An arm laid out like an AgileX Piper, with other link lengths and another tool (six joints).
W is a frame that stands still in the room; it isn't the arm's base.
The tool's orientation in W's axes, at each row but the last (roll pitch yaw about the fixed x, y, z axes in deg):
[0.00, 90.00, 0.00]
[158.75, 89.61, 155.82]
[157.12, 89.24, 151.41]
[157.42, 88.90, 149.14]
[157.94, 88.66, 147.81]
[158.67, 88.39, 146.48]
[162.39, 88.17, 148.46]
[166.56, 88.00, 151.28]
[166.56, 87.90, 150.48]
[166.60, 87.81, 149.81]
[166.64, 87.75, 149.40]
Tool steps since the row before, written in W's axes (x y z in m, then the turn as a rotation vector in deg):
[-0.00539, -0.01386, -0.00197, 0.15, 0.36, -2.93]
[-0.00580, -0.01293, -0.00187, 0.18, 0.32, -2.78]
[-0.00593, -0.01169, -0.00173, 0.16, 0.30, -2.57]
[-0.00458, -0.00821, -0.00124, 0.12, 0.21, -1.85]
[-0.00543, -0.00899, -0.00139, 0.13, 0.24, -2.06]
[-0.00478, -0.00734, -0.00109, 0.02, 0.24, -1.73]
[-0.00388, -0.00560, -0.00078, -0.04, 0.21, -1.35]
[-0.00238, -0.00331, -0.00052, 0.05, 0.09, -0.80]
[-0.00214, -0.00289, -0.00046, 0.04, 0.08, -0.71]
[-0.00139, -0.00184, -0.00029, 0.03, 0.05, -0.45]
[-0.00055, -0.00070, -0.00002, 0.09, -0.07, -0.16]
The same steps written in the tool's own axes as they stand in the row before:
[0.00197, -0.01386, -0.00539, 2.93, 0.36, 0.15]
[0.00187, -0.01321, -0.00512, 2.78, 0.32, 0.18]
[0.00172, -0.01223, -0.00472, 2.57, 0.30, 0.16]
[0.00123, -0.00879, -0.00333, 1.85, 0.21, 0.12]
[0.00139, -0.00982, -0.00373, 2.06, 0.24, 0.13]
[0.00109, -0.00819, -0.00309, 1.73, 0.22, 0.01]
[0.00079, -0.00638, -0.00239, 1.35, 0.18, -0.05]
[0.00054, -0.00382, -0.00141, 0.80, 0.09, 0.05]
[0.00048, -0.00337, -0.00124, 0.71, 0.08, 0.04]
[0.00030, -0.00217, -0.00079, 0.45, 0.05, 0.03]
[0.00002, -0.00083, -0.00032, 0.16, -0.04, 0.11]

